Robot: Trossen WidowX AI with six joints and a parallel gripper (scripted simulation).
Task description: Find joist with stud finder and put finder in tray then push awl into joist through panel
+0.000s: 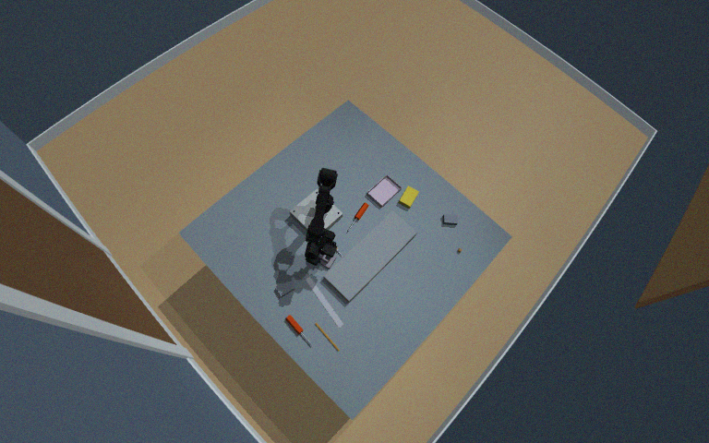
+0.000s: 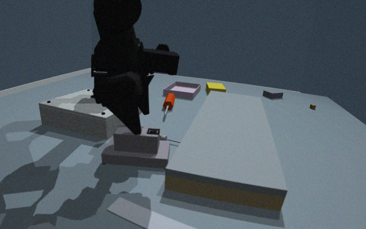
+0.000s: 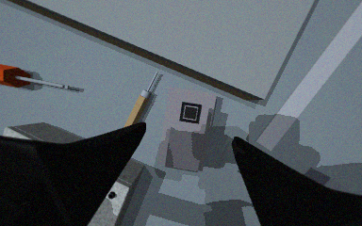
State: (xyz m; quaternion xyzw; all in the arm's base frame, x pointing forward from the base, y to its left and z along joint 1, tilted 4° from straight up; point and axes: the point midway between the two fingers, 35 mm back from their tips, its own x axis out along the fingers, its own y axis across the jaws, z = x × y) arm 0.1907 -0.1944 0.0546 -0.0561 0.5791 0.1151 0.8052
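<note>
The grey stud finder lies 3 cm below my gripper tip. Round my gripper tip: white strip (16 cm ahead, 16 cm to the right, 7 cm below); then awl (8 cm to the left, 7 cm below); then square indicator (2 cm ahead, 1 cm to the left, 1 cm below).
</note>
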